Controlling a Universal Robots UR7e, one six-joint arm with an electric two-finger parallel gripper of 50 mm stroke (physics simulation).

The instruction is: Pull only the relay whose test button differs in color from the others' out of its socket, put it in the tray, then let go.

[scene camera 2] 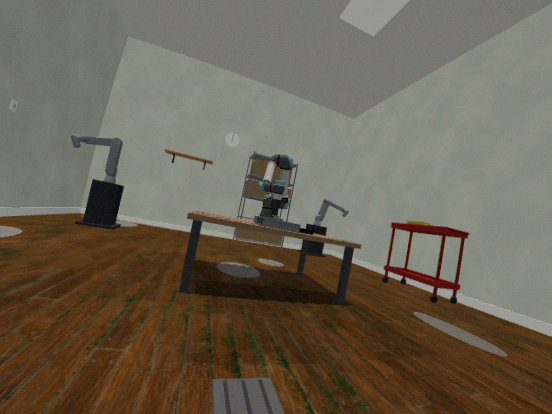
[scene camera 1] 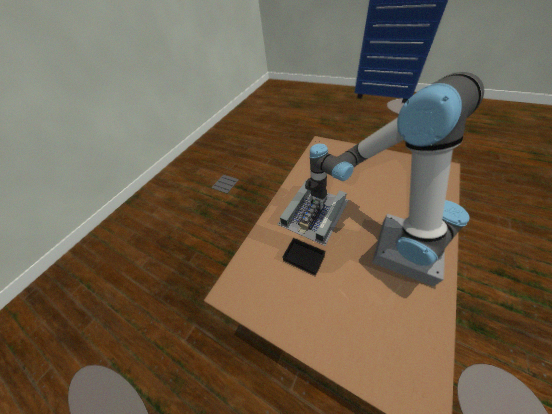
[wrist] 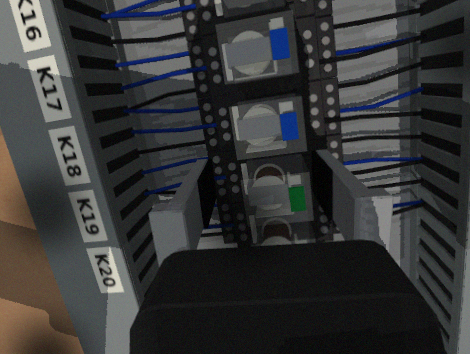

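Seen in the pictures: gripper, fingertip midpoint: [scene camera 1: 316, 206] [wrist: 262, 175]; arm's base, link origin: [scene camera 2: 266, 217].
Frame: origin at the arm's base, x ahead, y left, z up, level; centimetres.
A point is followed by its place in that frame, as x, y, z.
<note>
In the wrist view, the relay with a green test button [wrist: 272, 196] {47.9, -10.9, -0.5} sits in its socket in the row. Two relays [wrist: 248, 52] {48.7, -5.4, -0.5} [wrist: 260, 126] {48.3, -8.1, -0.5} further up the view have blue buttons. A partly hidden relay [wrist: 276, 231] {47.5, -13.0, -1.5} is below the green one; its button does not show. My gripper [wrist: 262, 175] {47.4, -10.9, -3.9} [scene camera 1: 316, 205] {47.4, -10.9, -3.9} is open and empty. Its fingers stand apart on the left and right of the green-button relay; I cannot tell how far down they reach beside it. The black tray [scene camera 1: 304, 257] {45.7, 17.6, -7.0} lies on the table near the relay panel, with nothing visible in it.
Grey slotted wire ducts [wrist: 444, 150] {56.0, -12.3, -3.6} [scene camera 1: 294, 206] {57.8, -5.5, -1.0} run along both sides of the relay row, with blue and black wires leading into them. Labels K16 to K20 are on the left duct. The robot base [scene camera 1: 387, 245] {13.0, 5.1, 0.7} stands on the table [scene camera 1: 350, 310] {22.4, 33.4, -7.3}.
</note>
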